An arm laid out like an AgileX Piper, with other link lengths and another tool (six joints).
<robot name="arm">
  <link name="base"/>
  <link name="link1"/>
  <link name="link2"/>
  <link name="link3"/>
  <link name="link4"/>
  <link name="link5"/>
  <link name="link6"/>
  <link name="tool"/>
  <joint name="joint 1" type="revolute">
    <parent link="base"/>
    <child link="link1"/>
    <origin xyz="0 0 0.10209" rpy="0 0 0"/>
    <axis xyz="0 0 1"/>
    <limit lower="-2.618" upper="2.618"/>
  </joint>
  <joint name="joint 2" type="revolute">
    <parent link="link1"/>
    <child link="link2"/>
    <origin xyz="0 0 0" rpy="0 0 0"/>
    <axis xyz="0 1 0"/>
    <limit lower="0" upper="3.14"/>
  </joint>
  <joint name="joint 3" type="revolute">
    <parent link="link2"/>
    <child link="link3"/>
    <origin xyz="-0.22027 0 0.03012" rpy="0 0 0"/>
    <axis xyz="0 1 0"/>
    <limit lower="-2.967" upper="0"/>
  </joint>
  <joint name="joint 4" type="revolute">
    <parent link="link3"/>
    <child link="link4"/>
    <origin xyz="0.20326 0 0.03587" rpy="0 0 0"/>
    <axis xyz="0.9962 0 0.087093"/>
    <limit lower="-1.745" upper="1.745"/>
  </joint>
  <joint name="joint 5" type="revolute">
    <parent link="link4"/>
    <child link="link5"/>
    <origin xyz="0 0 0" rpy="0 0 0"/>
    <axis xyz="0 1 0"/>
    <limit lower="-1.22" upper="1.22"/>
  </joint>
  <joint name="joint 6" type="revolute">
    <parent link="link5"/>
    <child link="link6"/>
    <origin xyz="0.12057 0 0.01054" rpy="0 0 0"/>
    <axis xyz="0.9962 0 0.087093"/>
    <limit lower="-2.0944" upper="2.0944"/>
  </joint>
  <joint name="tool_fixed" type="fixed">
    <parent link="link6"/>
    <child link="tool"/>
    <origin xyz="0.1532 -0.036 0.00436" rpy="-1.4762 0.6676 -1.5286"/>
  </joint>
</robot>
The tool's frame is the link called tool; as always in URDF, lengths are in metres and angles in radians.
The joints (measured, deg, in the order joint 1, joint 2, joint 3, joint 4, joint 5, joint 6), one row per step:
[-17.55 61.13 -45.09 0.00 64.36 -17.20]
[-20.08 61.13 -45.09 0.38 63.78 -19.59]
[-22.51 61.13 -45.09 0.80 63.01 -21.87]
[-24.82 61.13 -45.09 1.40 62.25 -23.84]
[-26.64 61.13 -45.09 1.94 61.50 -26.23]
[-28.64 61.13 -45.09 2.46 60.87 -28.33]
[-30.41 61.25 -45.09 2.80 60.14 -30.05]
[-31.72 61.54 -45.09 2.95 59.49 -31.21]
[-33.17 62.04 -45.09 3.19 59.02 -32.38]
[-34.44 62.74 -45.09 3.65 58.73 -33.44]
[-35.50 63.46 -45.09 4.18 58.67 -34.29]
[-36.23 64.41 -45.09 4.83 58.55 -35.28]
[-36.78 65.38 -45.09 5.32 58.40 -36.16]
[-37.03 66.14 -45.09 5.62 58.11 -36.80]
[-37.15 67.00 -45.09 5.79 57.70 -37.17]
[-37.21 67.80 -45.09 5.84 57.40 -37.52]
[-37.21 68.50 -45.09 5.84 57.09 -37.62]
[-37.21 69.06 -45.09 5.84 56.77 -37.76]
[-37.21 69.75 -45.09 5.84 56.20 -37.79]
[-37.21 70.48 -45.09 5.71 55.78 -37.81]
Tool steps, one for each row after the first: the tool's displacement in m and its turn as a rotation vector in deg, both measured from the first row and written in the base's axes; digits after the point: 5 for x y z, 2 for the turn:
[0.00012 -0.00746 0.00090 -0.42 -0.48 -0.29]
[0.00090 -0.01492 0.00209 -0.89 -1.14 -0.62]
[0.00166 -0.02147 0.00322 -1.18 -1.88 -1.17]
[0.00329 -0.02699 0.00454 -1.68 -2.54 -0.83]
[0.00364 -0.03303 0.00572 -2.12 -3.10 -0.95]
[0.00396 -0.03924 0.00668 -2.65 -3.58 -1.18]
[0.00397 -0.04439 0.00684 -3.07 -3.81 -1.45]
[0.00278 -0.04913 0.00583 -3.22 -3.74 -1.86]
[0.00148 -0.05196 0.00360 -2.96 -3.49 -2.25]
[-0.00013 -0.05322 0.00082 -2.42 -3.11 -2.63]
[-0.00059 -0.05306 -0.00276 -1.71 -2.67 -2.60]
[-0.00096 -0.05290 -0.00634 -1.10 -2.18 -2.45]
[-0.00044 -0.05297 -0.00887 -0.77 -1.90 -2.20]
[0.00022 -0.05326 -0.01166 -0.47 -1.59 -2.06]
[0.00040 -0.05347 -0.01437 -0.24 -1.18 -1.83]
[0.00062 -0.05371 -0.01672 -0.04 -0.85 -1.76]
[0.00106 -0.05412 -0.01849 0.06 -0.64 -1.66]
[0.00210 -0.05511 -0.02047 0.11 -0.52 -1.68]
[0.00226 -0.05601 -0.02282 0.18 -0.19 -1.66]

